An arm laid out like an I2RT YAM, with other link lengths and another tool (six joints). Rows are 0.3 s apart.
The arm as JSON. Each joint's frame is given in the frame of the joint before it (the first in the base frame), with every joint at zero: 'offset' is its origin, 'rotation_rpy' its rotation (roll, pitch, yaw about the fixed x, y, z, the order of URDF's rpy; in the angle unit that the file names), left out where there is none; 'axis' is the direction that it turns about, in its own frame. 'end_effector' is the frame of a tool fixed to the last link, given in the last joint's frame.
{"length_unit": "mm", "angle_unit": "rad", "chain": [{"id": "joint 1", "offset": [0.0, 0.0, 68.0], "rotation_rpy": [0.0, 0.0, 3.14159], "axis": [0.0, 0.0, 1.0]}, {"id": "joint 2", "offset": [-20.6, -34.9, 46.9], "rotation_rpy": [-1.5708, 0.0, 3.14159], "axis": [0.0, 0.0, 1.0]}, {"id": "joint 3", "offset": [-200.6, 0.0, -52.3], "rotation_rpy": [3.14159, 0.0, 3.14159], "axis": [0.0, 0.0, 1.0]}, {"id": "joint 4", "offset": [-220.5, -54.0, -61.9], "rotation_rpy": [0.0, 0.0, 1.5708], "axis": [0.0, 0.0, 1.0]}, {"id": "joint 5", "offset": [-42.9, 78.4, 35.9], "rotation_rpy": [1.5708, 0.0, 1.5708], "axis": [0.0, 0.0, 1.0]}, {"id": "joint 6", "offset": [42.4, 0.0, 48.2], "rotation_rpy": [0.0, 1.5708, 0.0], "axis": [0.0, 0.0, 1.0]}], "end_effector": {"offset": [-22.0, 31.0, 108.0], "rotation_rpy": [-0.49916, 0.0, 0.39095]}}
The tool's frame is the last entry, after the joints.
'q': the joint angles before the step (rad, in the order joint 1, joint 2, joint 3, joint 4, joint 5, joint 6). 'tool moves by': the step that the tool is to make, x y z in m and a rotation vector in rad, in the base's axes. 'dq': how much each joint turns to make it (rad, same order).
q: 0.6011, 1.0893, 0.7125, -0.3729, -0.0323, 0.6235
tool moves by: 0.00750, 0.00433, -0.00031, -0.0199, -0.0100, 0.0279
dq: -0.0010, 0.0541, 0.0329, 0.0169, -0.0060, -0.0359
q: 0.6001, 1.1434, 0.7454, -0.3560, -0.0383, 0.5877
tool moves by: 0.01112, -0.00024, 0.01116, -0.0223, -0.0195, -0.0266
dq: -0.0018, 0.0416, 0.0730, -0.0280, 0.0382, -0.0045
